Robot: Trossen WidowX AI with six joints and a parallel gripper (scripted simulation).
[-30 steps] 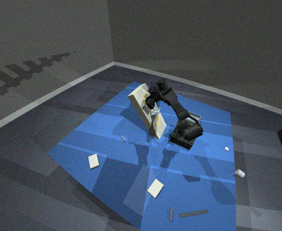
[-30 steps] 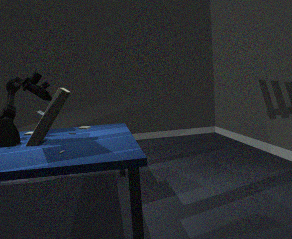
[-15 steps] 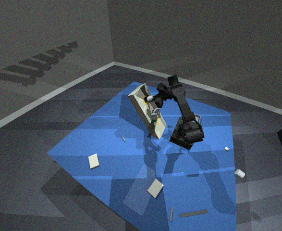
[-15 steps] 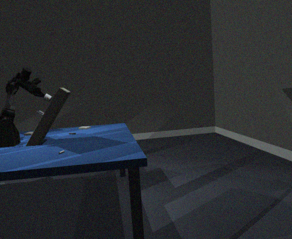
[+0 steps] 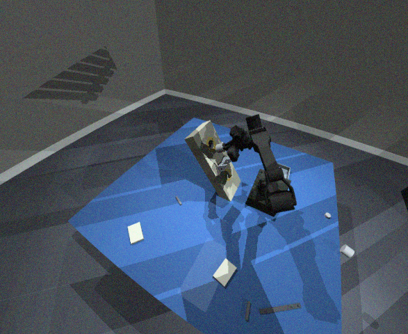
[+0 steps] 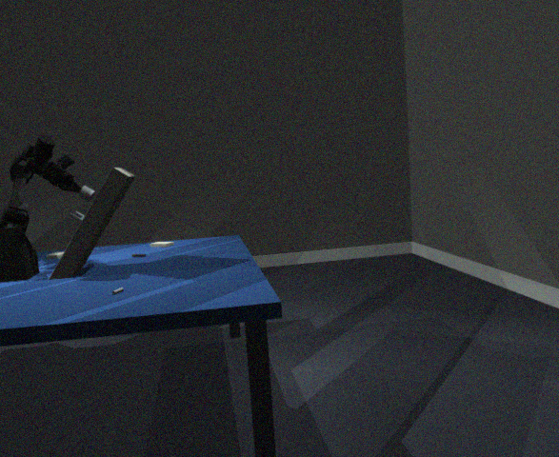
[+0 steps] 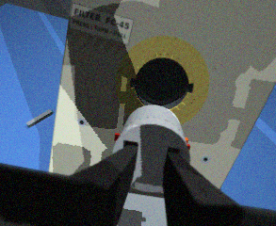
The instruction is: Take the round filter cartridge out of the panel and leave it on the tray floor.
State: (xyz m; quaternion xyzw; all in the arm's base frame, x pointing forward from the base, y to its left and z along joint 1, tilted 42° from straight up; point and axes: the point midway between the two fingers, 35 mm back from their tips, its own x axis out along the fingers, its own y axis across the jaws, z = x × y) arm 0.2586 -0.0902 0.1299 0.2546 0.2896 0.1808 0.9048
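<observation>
The white round filter cartridge is 10 mm below my gripper tip and 10 mm ahead of it. Also, from my gripper tip: grey ledge (110 mm below, 20 mm behind).
</observation>
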